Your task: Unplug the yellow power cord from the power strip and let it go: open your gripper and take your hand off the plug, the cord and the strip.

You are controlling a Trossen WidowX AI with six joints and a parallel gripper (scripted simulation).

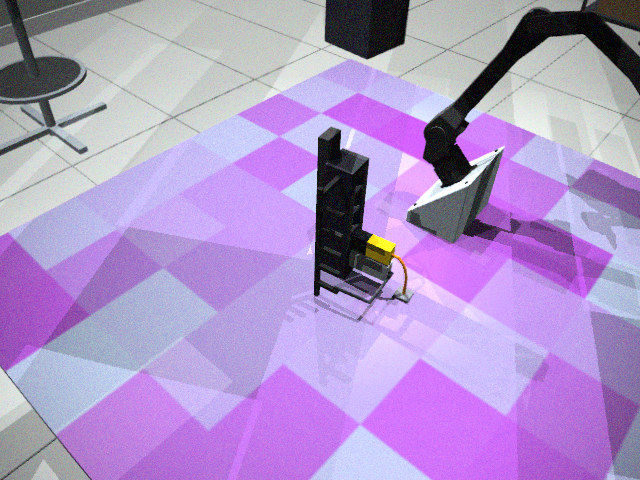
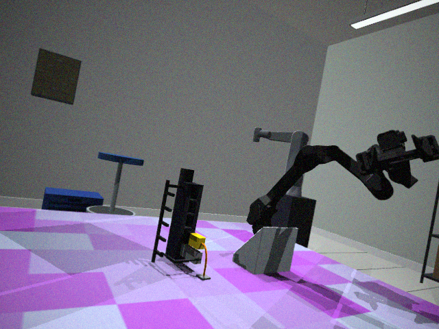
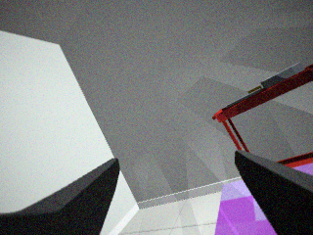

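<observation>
My gripper tip is 360 mm to the left of the plug, 360 mm above it and 310 mm short of it.
</observation>
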